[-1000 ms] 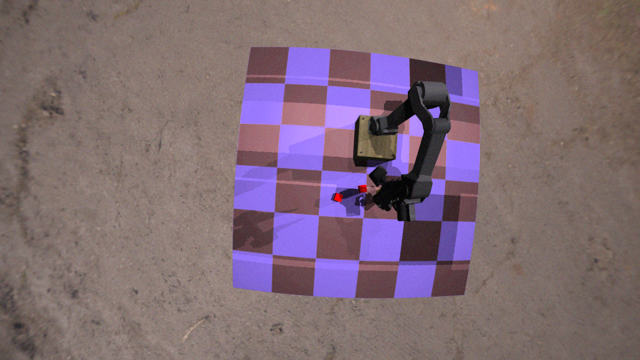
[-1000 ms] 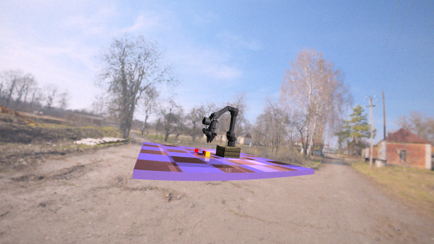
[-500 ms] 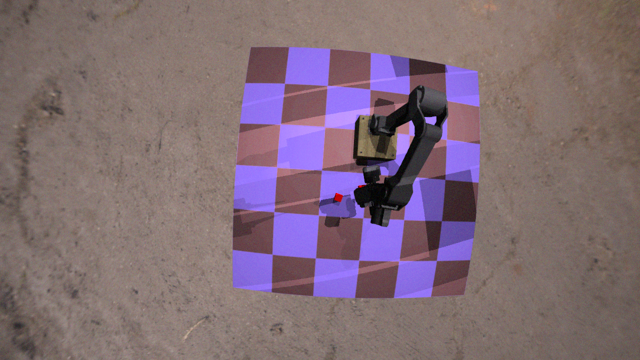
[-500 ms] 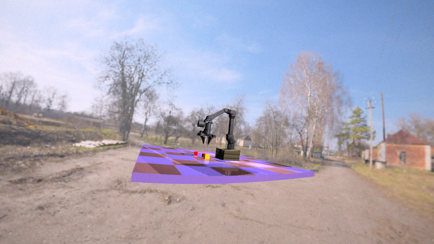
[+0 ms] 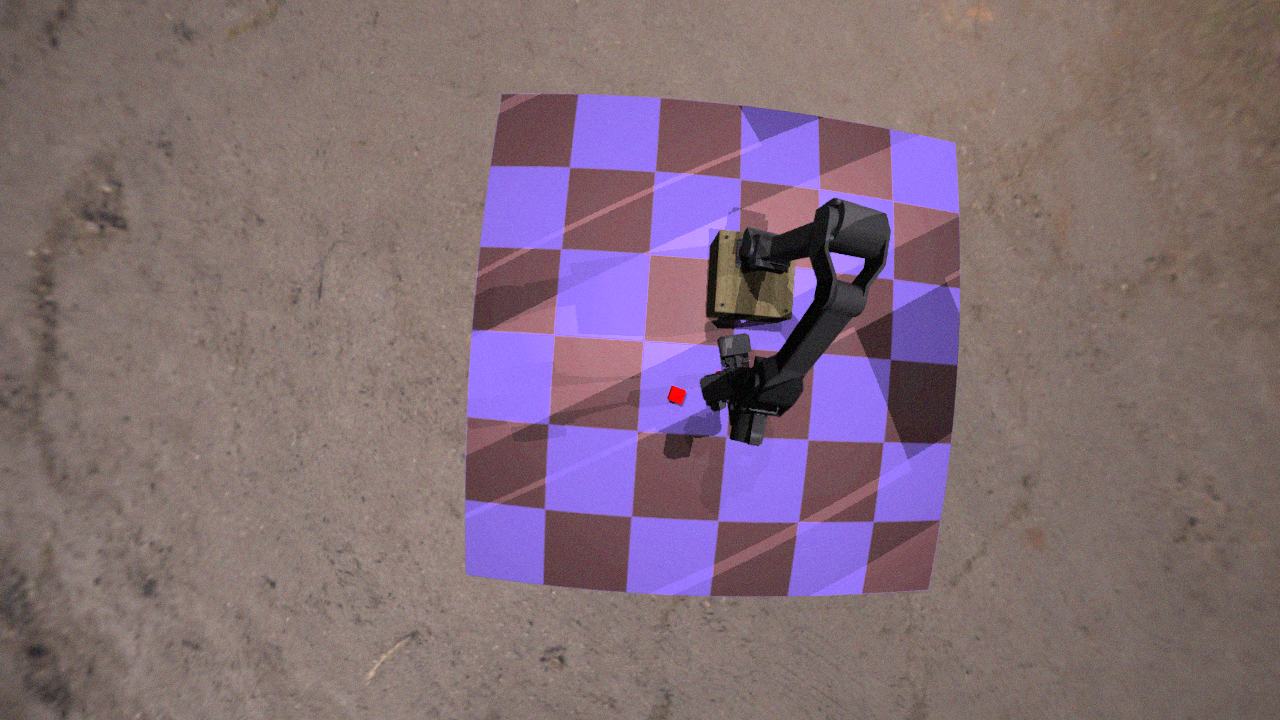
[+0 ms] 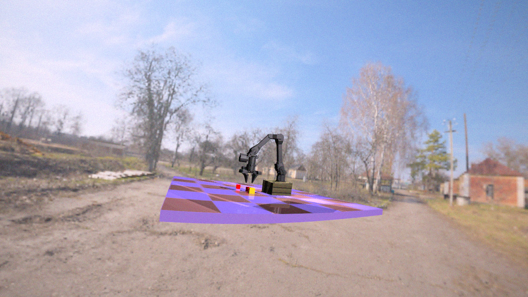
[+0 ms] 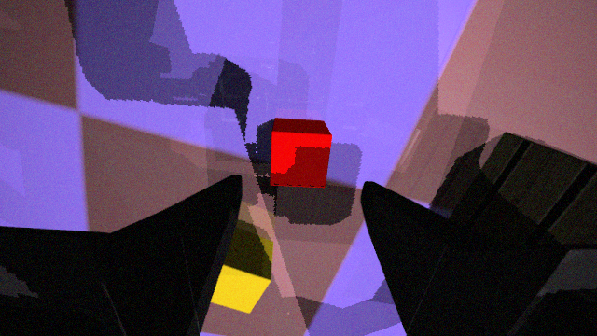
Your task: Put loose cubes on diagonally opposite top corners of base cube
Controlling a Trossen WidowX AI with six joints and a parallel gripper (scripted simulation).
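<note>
Now: gripper tip 5 cm above the red cube. The rest, counted from my gripper tip: yellow base cube (11 cm to the left, 5 cm below, 2 cm ahead).
</note>
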